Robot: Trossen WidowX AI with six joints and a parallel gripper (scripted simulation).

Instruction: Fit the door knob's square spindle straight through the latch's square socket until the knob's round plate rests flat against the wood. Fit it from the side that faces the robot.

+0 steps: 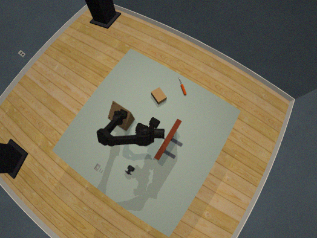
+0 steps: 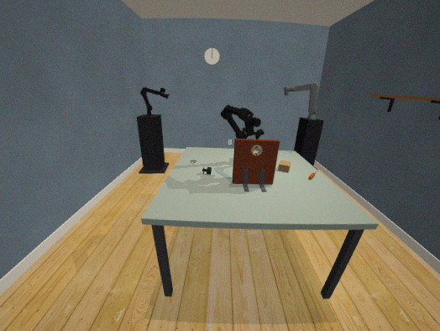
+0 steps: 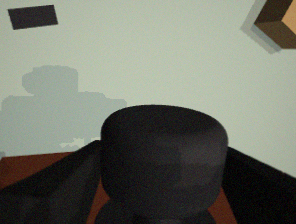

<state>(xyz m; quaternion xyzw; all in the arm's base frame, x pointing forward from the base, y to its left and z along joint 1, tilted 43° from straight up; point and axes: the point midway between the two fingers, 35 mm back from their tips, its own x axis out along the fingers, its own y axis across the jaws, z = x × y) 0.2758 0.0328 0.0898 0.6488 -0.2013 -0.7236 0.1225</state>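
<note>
The dark door knob lies 4 cm ahead of my hand, 1 cm to the left of it and 3 cm below it. Round my hand: wooden block: 12 cm behind, 35 cm to the left, 26 cm below.
</note>
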